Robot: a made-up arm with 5 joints.
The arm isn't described. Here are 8 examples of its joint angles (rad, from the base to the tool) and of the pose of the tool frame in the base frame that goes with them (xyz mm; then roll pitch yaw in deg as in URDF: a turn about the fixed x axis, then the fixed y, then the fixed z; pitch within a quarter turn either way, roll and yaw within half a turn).
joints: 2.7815 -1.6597 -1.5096 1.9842 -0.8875
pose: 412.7 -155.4 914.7 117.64 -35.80 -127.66
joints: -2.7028 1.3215 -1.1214 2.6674 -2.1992
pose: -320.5 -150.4 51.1 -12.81 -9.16 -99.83
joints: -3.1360 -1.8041 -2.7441 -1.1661 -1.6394
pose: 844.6 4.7 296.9 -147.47 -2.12 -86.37
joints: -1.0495 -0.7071 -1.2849 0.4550 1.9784
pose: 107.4 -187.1 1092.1 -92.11 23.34 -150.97
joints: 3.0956 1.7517 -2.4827 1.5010 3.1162
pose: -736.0 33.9 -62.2 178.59 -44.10 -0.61
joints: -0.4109 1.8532 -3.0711 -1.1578 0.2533
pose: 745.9 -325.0 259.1 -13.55 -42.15 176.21
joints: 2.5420 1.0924 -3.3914 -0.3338 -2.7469
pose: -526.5 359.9 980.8 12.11 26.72 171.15
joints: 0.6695 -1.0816 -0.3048 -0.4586 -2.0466
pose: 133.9 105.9 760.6 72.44 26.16 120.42
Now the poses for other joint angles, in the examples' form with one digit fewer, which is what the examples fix.
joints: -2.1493 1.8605 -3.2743 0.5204 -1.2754
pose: -485 -743 263 130.1 -13.1 -43.9
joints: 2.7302 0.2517 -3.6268 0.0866 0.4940
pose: 74 -32 1247 4.0 7.4 5.0
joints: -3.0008 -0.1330 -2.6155 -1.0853 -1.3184
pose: -18 -3 1286 -38.8 9.2 -70.7
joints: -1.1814 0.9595 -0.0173 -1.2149 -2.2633
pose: 55 -135 210 167.9 9.9 60.9
